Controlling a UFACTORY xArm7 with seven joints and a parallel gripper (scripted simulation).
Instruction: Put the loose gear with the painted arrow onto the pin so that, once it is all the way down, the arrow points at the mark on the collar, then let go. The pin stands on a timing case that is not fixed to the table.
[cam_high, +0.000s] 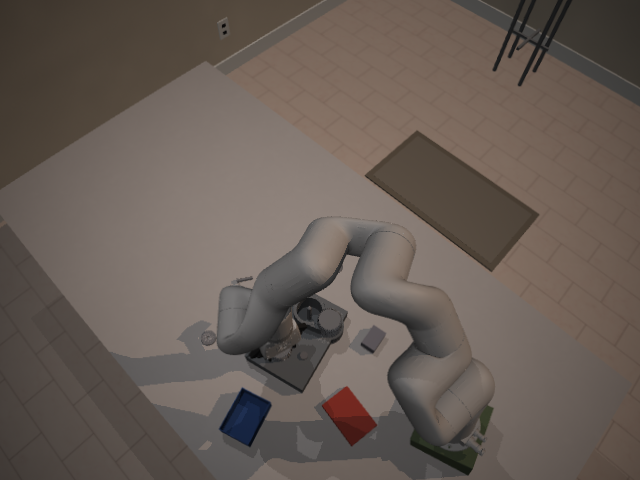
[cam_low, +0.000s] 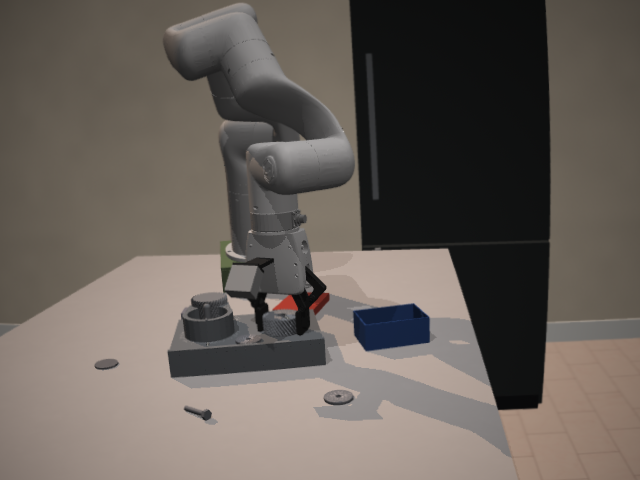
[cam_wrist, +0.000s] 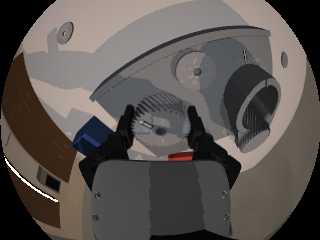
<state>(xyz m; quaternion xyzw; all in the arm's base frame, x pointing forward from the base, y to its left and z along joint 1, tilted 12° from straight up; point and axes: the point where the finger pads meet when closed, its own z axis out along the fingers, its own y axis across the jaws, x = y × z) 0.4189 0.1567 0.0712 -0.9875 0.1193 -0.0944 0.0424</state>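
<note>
Now: hand right at the gear. Round my hand: bolt (23 cm ahead, 6 cm to the right, 5 cm below); then red block (24 cm behind, 5 cm below, 1 cm to the right); then blue bin (17 cm to the left, 6 cm behind, 4 cm below).
</note>
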